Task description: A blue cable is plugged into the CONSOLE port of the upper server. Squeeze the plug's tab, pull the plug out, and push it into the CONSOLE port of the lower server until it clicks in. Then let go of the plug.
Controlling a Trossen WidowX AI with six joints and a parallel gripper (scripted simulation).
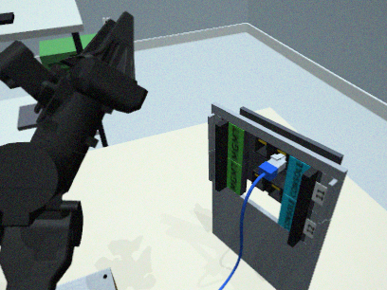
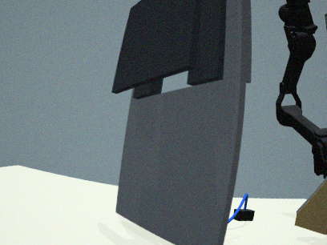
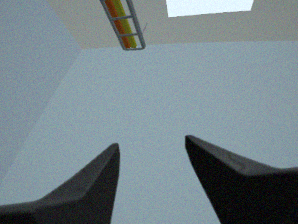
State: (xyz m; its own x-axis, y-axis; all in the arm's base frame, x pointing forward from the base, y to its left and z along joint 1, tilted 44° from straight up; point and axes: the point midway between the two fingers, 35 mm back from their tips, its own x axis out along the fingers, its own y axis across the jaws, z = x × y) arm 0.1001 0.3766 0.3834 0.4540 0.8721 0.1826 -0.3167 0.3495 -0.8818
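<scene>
Now: gripper tip 230 mm short of the blue plug, 20 mm to the right of it and 280 mm above it. Also, from my gripper tip: small black block (10 mm ahead, 140 mm to the right, 620 mm below).
</scene>
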